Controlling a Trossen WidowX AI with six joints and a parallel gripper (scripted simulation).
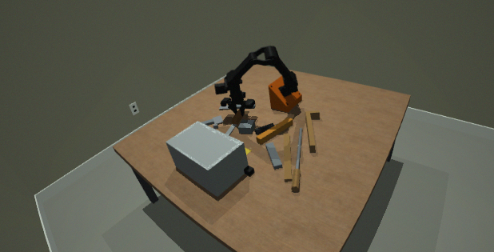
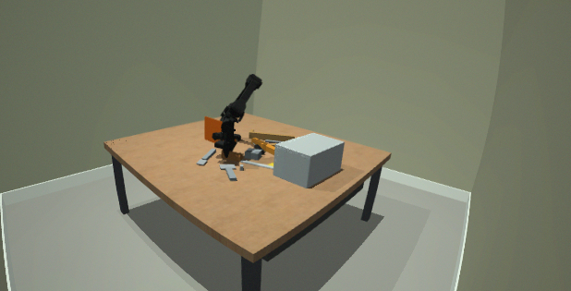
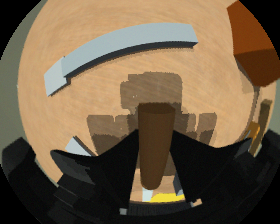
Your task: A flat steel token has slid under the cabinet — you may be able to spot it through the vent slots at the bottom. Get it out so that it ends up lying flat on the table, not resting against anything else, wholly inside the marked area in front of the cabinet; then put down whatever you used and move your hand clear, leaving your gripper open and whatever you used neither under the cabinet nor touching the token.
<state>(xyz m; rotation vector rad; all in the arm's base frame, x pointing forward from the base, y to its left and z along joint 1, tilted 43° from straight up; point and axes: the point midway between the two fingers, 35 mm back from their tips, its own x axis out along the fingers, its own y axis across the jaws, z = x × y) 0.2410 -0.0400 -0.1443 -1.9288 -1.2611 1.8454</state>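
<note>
My gripper tip is 12 cm to the right of the grey block, 6 cm short of it and 1 cm below it. From my gripper tip the other things lie so: wooden stick (43 cm to the left, 9 cm ahead); orange bar (26 cm to the left, 1 cm behind, 1 cm above); grey t-piece (14 cm ahead, 9 cm to the right).
</note>
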